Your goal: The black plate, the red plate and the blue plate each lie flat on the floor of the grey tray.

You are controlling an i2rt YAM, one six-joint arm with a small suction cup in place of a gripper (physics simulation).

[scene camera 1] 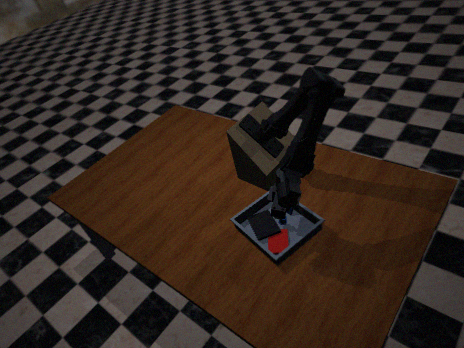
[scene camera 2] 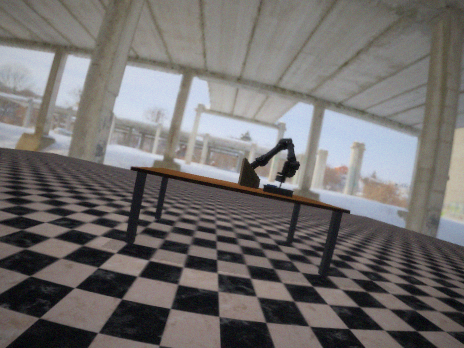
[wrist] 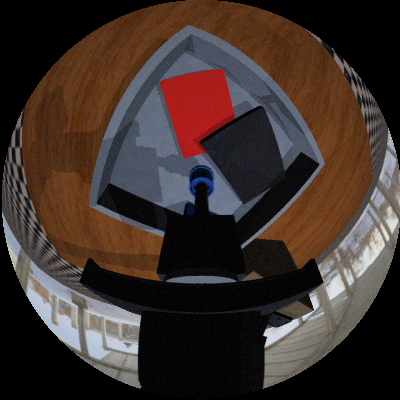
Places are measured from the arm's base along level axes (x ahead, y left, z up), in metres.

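Pixels of known places: end effector, tool point: [scene camera 1: 282, 221] [wrist: 201, 176]; arm's base, origin of the base link: [scene camera 1: 261, 136] [scene camera 2: 250, 167].
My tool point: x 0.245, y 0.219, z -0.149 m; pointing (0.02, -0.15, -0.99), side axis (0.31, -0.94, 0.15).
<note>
For each thing: its top centre in the pictures, then the offset to it from my tool point. Level surfaces: height alone.
- grey tray, middle of its top: [wrist: 224, 175] [scene camera 1: 275, 219] [scene camera 2: 278, 187] 0.018 m ahead, 0.015 m right, 0.025 m up
- red plate, middle of its top: [wrist: 202, 111] [scene camera 1: 278, 240] 0.072 m ahead, 0.021 m left, 0.012 m down
- black plate, middle of its top: [wrist: 255, 164] [scene camera 1: 263, 222] 0.034 m ahead, 0.061 m right, 0.000 m up
- wooden table, its level: 0.025 m down
The grey tray [scene camera 1: 300, 243] [wrist: 141, 82] [scene camera 2: 277, 190] stands on the wooden table. The red plate [scene camera 1: 279, 241] [wrist: 195, 104] lies on the tray floor. The black plate [scene camera 1: 263, 224] [wrist: 244, 152] lies over one corner of the red plate, with that edge a little raised. My suction cup [scene camera 1: 282, 220] [wrist: 201, 182] [scene camera 2: 279, 182] hangs low over bare tray floor, and no plate shows around it. A sliver of blue [wrist: 189, 209] shows beside the cup's stem. The wrist housing hides most of it, so I cannot tell whether it is the blue plate or how it lies.
A tan wedge-shaped block [scene camera 1: 250, 157] [scene camera 2: 247, 175] carries the arm's base just behind the tray. The wooden table [scene camera 1: 150, 179] [scene camera 2: 195, 179] stands on dark legs over a checkered floor. The tray walls rise around the cup.
</note>
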